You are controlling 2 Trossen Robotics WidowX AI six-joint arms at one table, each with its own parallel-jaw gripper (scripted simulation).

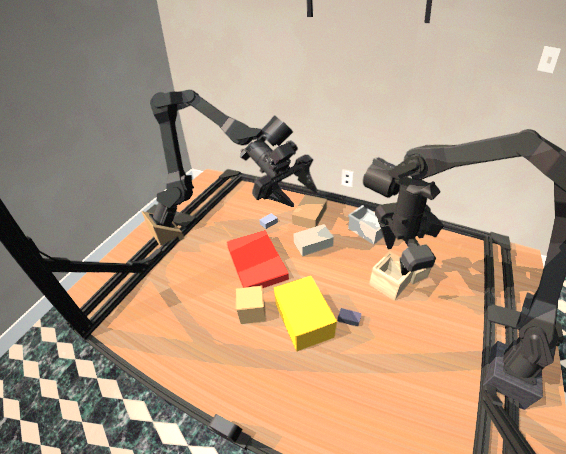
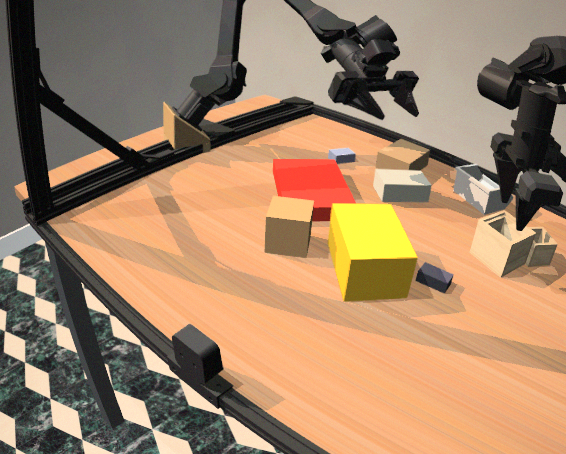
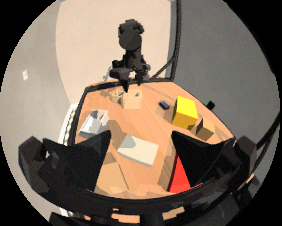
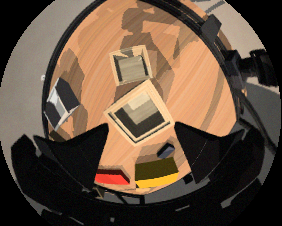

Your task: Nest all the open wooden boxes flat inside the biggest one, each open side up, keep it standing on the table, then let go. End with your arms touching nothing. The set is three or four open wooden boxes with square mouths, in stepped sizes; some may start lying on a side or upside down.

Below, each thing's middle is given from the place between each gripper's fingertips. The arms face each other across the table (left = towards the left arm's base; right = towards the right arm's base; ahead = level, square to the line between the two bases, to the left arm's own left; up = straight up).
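The tan block [image 2: 401, 155] is 90 mm ahead of my left hand, 10 mm to the left of it and 140 mm below it. From that same left hand, you'd find the white tray [image 2: 476, 191] 120 mm ahead, 170 mm to the right and 130 mm below, and the red block [image 2: 320, 180] 150 mm behind, 40 mm to the left and 140 mm below. There's a pale block [image 2: 391, 185] too, and that's 10 mm behind my left hand, 60 mm to the right of it and 140 mm below it.
As for my right hand, the dark block [image 2: 429, 275] is 14 cm behind it, 5 cm to the left of it and 11 cm below it. The biggest wooden box [image 2: 495, 251] is 10 cm below my right hand, and the middle-sized wooden box [image 4: 137, 115] is 9 cm below it. Then there's the smallest wooden box [image 4: 131, 62]: my right gripper is 10 cm above it, 6 cm short of it and 5 cm to the left of it.
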